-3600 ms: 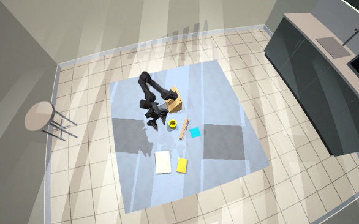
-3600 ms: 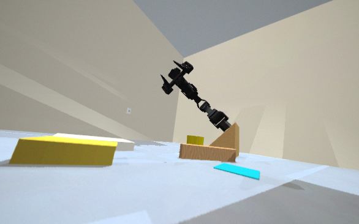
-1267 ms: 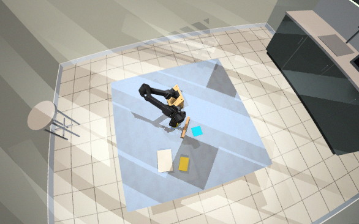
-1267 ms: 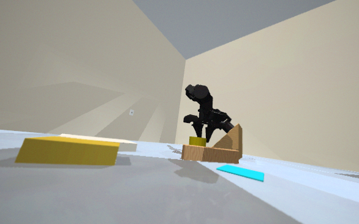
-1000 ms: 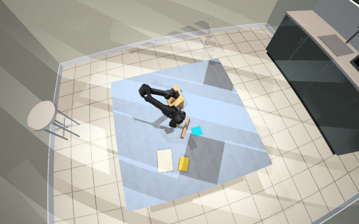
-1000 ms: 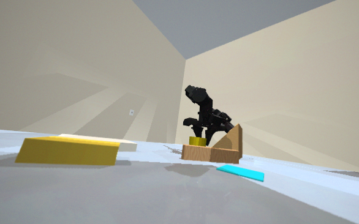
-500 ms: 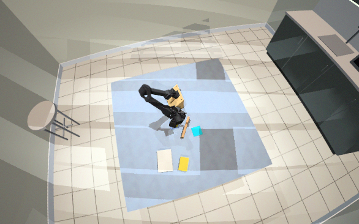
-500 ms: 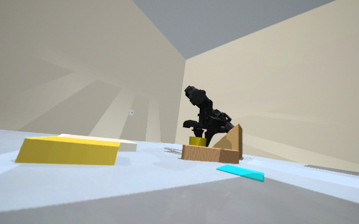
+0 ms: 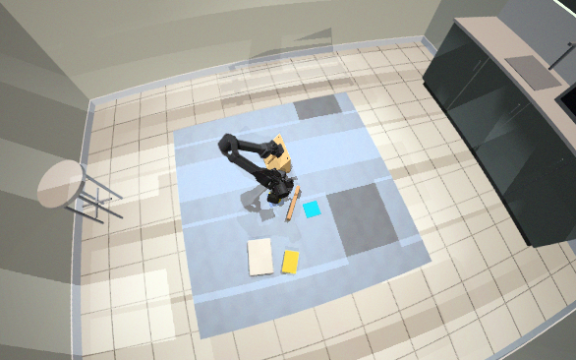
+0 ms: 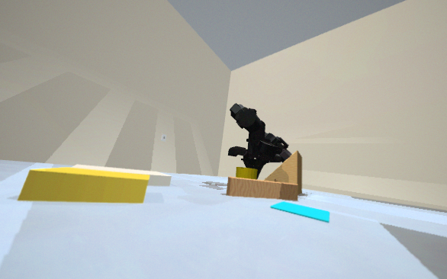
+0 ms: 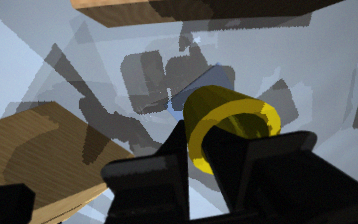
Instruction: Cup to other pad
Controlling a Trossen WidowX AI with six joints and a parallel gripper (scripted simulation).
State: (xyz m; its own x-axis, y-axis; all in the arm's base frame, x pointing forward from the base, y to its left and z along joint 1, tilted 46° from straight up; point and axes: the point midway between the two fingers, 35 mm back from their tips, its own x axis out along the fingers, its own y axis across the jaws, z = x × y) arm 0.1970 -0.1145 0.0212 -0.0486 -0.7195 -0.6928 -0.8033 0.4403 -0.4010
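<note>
Right now my gripper tip is 2 cm short of the blue pad, 2 cm to the left of it and 4 cm above it. The rest, counted from my gripper tip: cyan pad 16 cm ahead, 15 cm to the left, 4 cm below; yellow cup 2 cm ahead, 2 cm to the right; wooden bar 9 cm ahead, 6 cm to the left, 2 cm below.
</note>
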